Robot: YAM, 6 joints.
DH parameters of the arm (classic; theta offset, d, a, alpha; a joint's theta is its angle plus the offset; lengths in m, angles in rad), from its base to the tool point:
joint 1: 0 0.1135 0.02 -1.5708
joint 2: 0 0 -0.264 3.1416
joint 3: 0.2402 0 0.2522 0
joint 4: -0.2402 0 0.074 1.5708
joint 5: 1.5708 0 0 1.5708
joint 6: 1.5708 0.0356 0 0
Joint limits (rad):
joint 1: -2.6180..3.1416
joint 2: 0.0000..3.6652
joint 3: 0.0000..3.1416
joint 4: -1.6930..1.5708
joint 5: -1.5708..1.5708
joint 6: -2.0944..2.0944
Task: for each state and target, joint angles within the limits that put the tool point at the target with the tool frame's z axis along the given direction. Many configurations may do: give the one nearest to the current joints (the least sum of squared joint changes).
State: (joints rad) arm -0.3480 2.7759 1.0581 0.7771 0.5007 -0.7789
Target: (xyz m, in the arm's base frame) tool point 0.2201 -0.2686 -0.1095 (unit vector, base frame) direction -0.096 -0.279 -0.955
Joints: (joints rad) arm -0.8581 2.6521 1.1535 0.0819 0.2580 -0.7789
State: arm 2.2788 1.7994 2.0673 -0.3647 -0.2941 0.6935
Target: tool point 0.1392 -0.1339 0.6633 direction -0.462 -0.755 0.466
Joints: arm 2.5392 0.9264 2.4278 0.1702 -1.0835 0.6935
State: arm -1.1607 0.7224 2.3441 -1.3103 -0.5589 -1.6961
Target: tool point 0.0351 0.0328 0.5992 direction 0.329 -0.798 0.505
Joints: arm -1.9358 0.7251 1.8383 -0.4359 -0.6337 -1.6961
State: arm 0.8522 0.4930 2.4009 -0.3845 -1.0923 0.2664
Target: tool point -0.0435 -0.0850 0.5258 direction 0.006 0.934 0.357
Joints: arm 1.2167 0.4733 1.7231 -0.8637 -0.3239 0.2664
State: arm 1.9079 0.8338 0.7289 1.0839 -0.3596 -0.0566
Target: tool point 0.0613 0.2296 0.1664 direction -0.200 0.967 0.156
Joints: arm 1.2336 1.6097 0.2227 1.5693 -0.5338 -0.0566
